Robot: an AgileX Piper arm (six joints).
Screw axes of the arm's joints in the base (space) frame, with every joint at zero. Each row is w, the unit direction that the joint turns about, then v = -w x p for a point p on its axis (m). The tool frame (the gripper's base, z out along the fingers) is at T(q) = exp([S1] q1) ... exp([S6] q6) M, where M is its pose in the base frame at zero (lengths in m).
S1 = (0, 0, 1, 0, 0, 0)
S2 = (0, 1, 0, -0.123, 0, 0)
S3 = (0, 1, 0, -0.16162, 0, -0.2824)
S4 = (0.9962, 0, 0.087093, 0, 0.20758, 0)
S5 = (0, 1, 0, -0.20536, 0, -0.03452)
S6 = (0.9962, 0, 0.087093, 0, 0.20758, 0)
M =
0.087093 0 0.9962 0.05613
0 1 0 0
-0.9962 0 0.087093 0.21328
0 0 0 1
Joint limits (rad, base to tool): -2.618..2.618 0..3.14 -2.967..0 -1.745..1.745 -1.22..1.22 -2.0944..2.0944
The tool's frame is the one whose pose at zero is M.
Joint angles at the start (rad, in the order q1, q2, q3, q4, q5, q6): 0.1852, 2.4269, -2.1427, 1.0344, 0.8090, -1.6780
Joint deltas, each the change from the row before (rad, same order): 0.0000, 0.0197, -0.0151, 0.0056, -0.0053, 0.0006; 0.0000, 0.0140, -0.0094, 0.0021, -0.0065, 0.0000; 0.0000, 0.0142, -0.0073, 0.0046, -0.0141, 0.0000; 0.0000, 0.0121, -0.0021, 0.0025, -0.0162, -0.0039; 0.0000, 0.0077, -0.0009, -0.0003, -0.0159, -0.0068
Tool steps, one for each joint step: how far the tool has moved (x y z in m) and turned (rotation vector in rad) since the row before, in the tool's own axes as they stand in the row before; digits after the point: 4 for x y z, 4 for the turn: 0.0045, -0.0008, 0.0047, 0.0031, -0.0010, 0.0073; 0.0037, -0.0006, 0.0034, 0.0040, 0.0017, 0.0043; 0.0043, -0.0009, 0.0037, 0.0105, 0.0021, 0.0075; 0.0049, -0.0005, 0.0036, 0.0107, 0.0056, 0.0039; 0.0034, -0.0007, 0.0023, 0.0119, 0.0059, -0.0030
